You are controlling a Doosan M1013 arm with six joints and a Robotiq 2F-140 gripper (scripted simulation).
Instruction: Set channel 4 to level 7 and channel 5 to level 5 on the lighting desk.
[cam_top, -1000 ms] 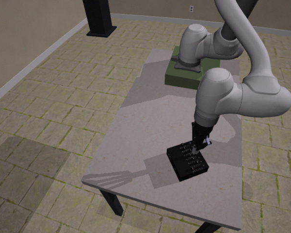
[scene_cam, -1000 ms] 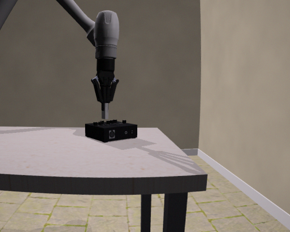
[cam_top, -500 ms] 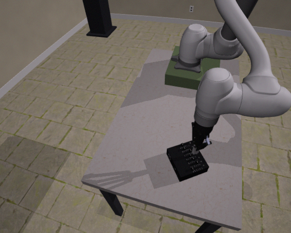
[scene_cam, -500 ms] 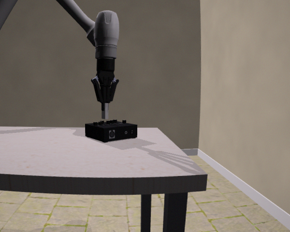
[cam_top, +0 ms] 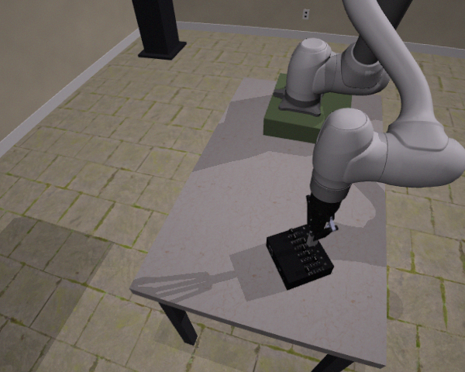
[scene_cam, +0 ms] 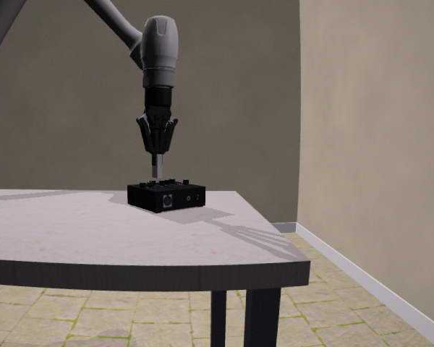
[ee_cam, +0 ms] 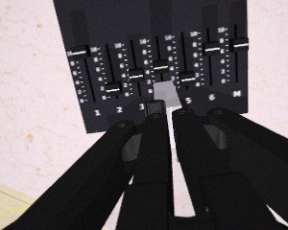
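Right now my hand is 4 cm above the channel 4 fader cap, 2 cm to the left of it and 1 cm short of it. The rest, counted from my hand: channel 3 fader cap (4 cm below, 3 cm ahead); channel 2 fader cap (4 cm below, 4 cm ahead, 2 cm to the left); channel 5 fader cap (4 cm below, 2 cm to the right, 1 cm behind).
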